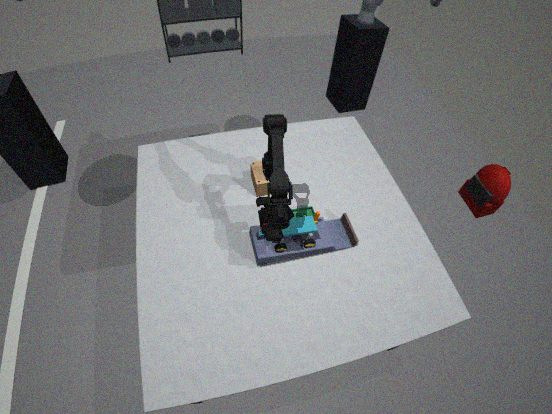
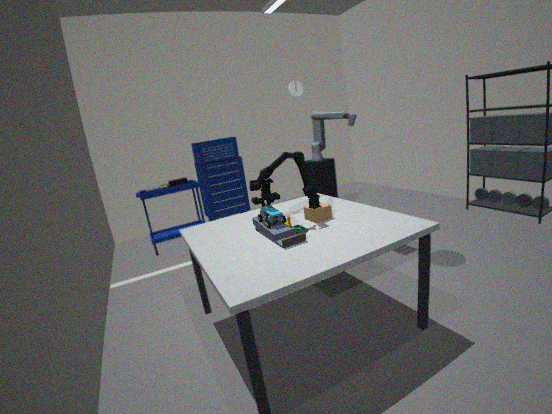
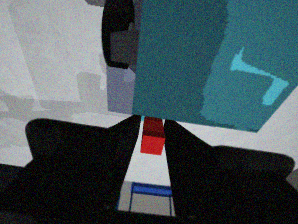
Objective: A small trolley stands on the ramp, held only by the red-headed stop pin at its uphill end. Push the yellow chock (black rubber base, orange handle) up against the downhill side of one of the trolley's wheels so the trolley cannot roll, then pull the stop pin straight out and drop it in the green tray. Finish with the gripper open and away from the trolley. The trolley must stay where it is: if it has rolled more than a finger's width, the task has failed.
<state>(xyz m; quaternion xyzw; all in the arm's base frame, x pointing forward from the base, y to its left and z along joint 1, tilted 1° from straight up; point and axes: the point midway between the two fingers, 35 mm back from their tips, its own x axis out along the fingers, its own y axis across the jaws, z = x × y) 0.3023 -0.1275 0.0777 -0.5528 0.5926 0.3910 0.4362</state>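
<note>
The yellow chock is 22 cm to the left of my gripper tip, 5 cm below it and 2 cm behind it. From my gripper tip the other things lie so: red-headed stop pin right at my gripper tip; then teal trolley 11 cm to the left, 3 cm ahead, 2 cm below; then grey ramp 12 cm to the left, 9 cm below, 3 cm ahead.
</note>
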